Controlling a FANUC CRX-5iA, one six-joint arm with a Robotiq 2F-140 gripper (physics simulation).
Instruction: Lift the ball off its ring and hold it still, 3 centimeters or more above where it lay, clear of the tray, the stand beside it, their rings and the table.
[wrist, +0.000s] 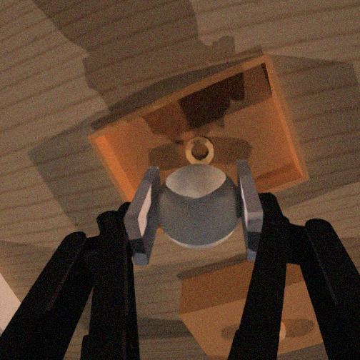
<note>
The picture shows: the gripper, a ball and an orange tray.
</note>
